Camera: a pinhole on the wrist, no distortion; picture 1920 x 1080 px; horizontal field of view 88.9 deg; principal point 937.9 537.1 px. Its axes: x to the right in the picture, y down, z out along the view. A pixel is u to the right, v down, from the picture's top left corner.
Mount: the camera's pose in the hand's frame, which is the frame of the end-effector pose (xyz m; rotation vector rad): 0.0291 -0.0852 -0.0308 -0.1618 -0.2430 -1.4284
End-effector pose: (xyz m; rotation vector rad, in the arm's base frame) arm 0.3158 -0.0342 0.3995 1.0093 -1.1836 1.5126
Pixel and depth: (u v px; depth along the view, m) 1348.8 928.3 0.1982
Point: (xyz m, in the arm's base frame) 0.4034 -0.1864 0.5573
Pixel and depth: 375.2 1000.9 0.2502
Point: 0.1717 -0.2005 0.5130
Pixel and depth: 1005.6 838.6 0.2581
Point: 0.3326 -0.2360 0.5374
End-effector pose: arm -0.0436 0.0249 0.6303 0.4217 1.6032 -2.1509
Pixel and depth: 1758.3 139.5 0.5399
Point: -0.0981 -0.4242 1.2251
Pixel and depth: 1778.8 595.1 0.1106
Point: -0.1509 -0.0419 0.7623
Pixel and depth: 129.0 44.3 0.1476
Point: 0.0471 -0.0527 0.6369
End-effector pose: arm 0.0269 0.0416 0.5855 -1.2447 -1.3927 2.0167
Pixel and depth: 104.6 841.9 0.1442
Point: -0.0513 0.0021 0.5057
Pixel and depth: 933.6 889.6 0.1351
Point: -0.1002 0.0546 0.6052
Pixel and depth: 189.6 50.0 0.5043
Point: -0.0406 -0.5264 0.4226
